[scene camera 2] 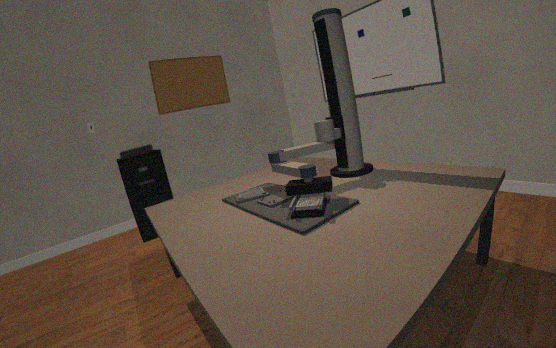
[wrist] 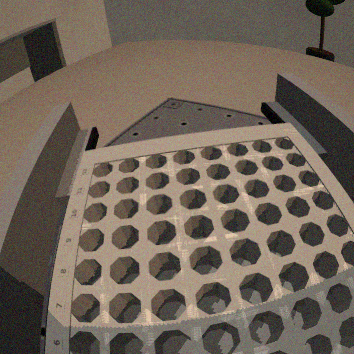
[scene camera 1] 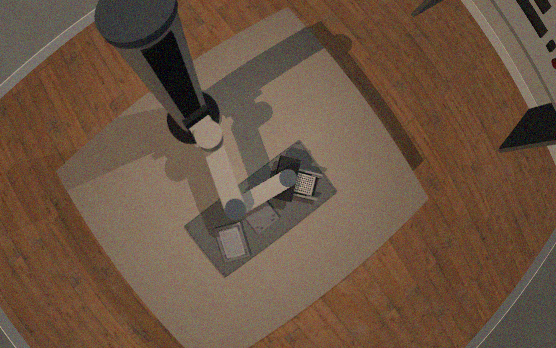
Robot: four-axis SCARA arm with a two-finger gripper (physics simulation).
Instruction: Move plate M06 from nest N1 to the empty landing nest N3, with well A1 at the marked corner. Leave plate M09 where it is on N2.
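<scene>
Plate M06 (scene camera 1: 305, 184) (scene camera 2: 310, 202) (wrist: 180, 220), pale with a grid of round wells, is between the fingers at the right end of the dark board (scene camera 1: 326, 190) (scene camera 2: 345, 203). My gripper (scene camera 1: 306, 185) (scene camera 2: 309, 204) (wrist: 179, 99) is shut on it, one finger along each side. The plate looks level and slightly above the board; nest N1 below is hidden. Numbers 6 to 12 run along its left edge in the wrist view; well A1 does not show. The empty nest N3 (scene camera 1: 261, 219) (scene camera 2: 272, 200) is mid-board. Plate M09 (scene camera 1: 232, 242) (scene camera 2: 252, 193) sits in its nest at the other end.
The arm's outer link (scene camera 1: 267, 193) (scene camera 2: 290, 167) passes above the board between the middle nest and the gripper. The column (scene camera 1: 172, 80) (scene camera 2: 345, 95) stands behind the board on the table (scene camera 1: 350, 225) (scene camera 2: 310, 280). A dark cabinet (scene camera 2: 145, 182) stands beyond the table.
</scene>
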